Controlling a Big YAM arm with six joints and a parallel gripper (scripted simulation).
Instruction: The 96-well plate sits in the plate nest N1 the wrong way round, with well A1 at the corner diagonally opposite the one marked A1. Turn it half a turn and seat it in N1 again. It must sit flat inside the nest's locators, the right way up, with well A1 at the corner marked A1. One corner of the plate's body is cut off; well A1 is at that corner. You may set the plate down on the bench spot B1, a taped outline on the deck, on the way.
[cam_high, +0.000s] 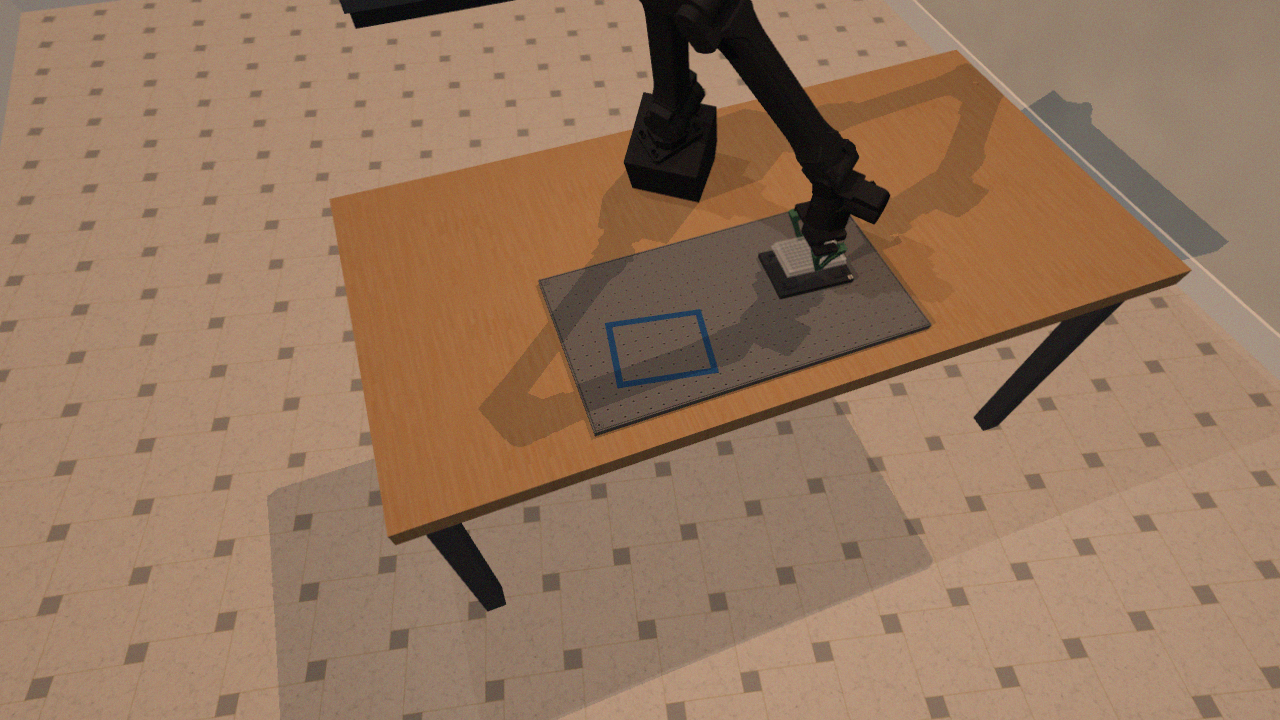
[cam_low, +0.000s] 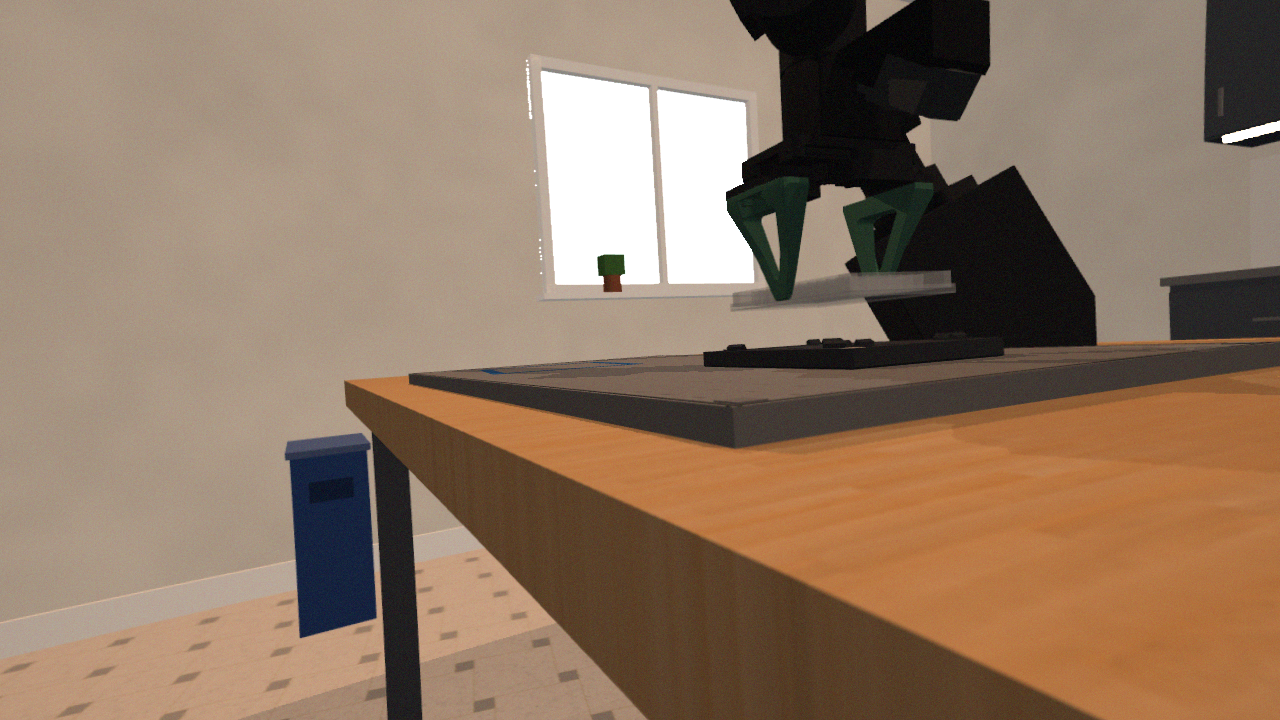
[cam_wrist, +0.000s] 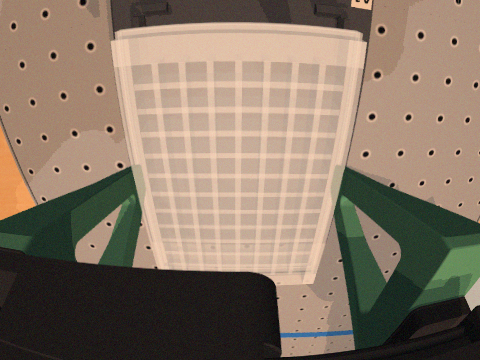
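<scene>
My gripper is now 50 mm above the black plate nest N1. Round my hand: A1 label 70 mm ahead, 60 mm to the left, 40 mm below; 96-well plate 10 mm below.
</scene>
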